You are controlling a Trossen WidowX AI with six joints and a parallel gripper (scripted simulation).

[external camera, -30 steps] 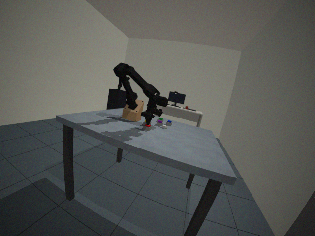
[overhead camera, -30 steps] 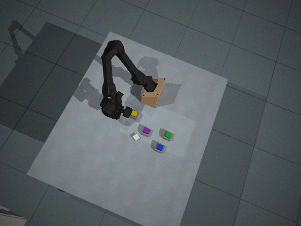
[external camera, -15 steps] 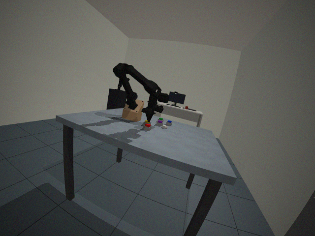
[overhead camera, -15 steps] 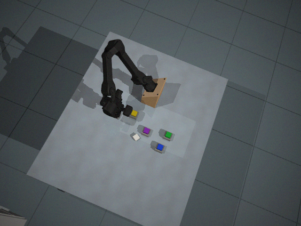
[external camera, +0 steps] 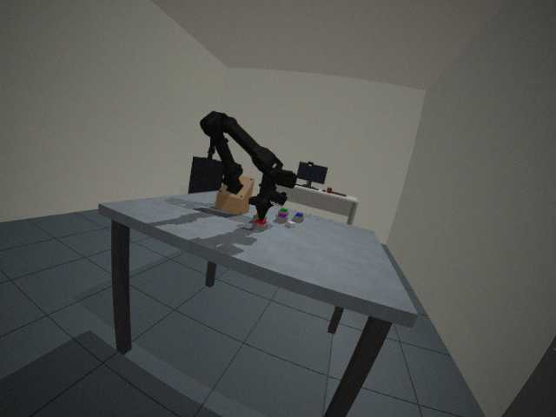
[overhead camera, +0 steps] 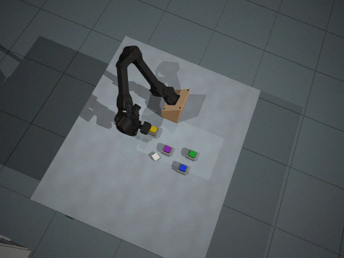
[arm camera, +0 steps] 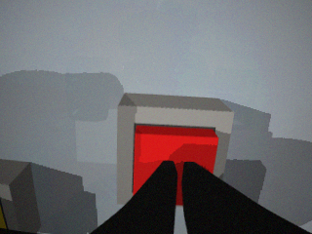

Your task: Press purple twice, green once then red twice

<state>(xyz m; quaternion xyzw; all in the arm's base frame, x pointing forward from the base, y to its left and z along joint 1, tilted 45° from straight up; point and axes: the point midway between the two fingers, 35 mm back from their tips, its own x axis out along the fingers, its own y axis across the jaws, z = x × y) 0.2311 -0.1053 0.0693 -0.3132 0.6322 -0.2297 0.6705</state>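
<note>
Now: the red button 10 mm below my gripper tip. The rest, counted from my gripper tip: small white block 70 mm ahead, 180 mm to the left, 30 mm below; then yellow button 50 mm behind, 100 mm to the left; then purple button 10 mm ahead, 220 mm to the left.
</note>
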